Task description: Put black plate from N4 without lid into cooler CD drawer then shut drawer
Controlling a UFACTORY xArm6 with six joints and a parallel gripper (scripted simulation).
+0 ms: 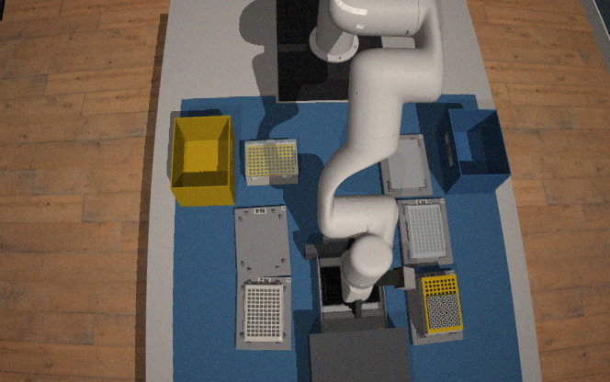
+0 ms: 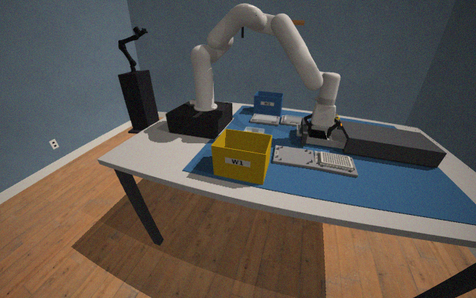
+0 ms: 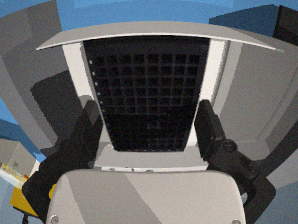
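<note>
My gripper is now 10 mm above the black plate. Also, from my hand: blue bin: 370 mm to the left, 250 mm behind; yellow bin W1: 340 mm behind, 270 mm to the right; cooler drawer: 40 mm ahead, 10 mm below.
</note>
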